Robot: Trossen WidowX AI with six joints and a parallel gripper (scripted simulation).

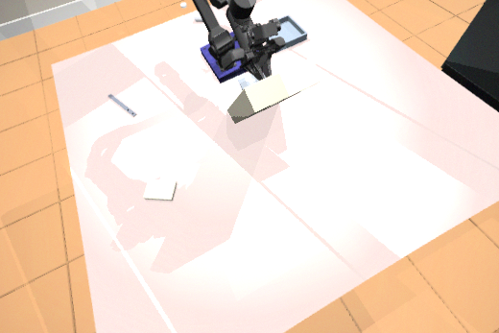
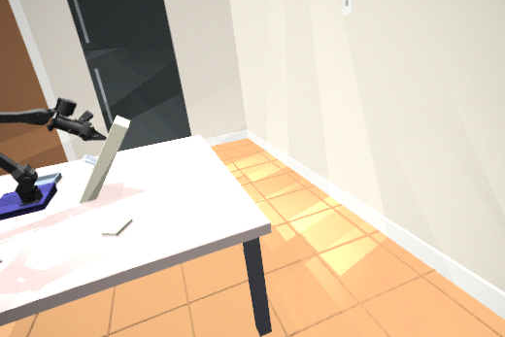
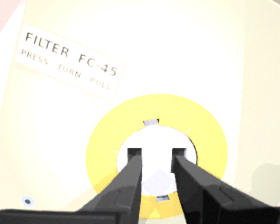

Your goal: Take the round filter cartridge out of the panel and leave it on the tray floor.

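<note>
Right now my gripper tip is 1 cm short of the round white filter cartridge and 1 cm above it. The rest, counted from my gripper tip: cream service panel 8 cm below, 3 cm behind; white card 40 cm to the right, 23 cm below, 4 cm ahead; light blue tray 42 cm behind, 26 cm to the left, 23 cm below.
</note>
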